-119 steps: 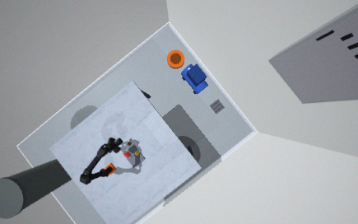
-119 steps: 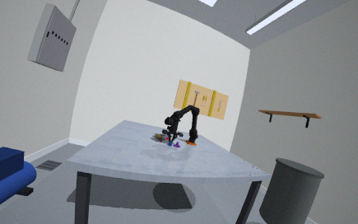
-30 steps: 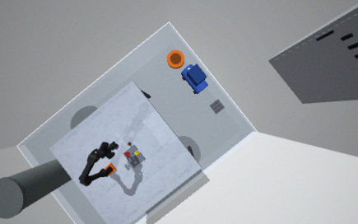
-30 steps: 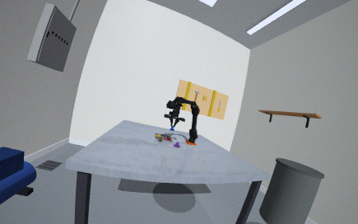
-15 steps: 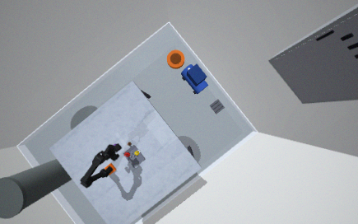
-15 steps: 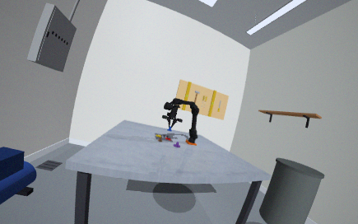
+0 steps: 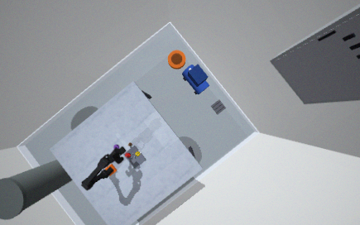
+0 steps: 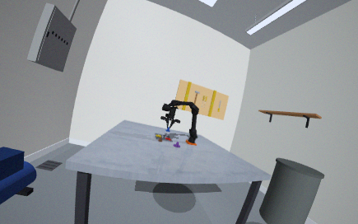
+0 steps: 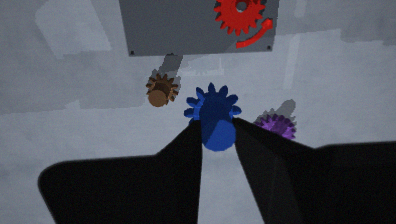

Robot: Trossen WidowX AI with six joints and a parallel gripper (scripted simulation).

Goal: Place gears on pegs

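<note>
The red gear is 50 mm behind my gripper tip, 70 mm to the right of it and 120 mm below it. From my gripper tip the other things lie so: brown gear 60 mm ahead, 120 mm below; blue gear 10 mm below; purple gear 80 mm behind, 100 mm to the left, 120 mm below.
</note>
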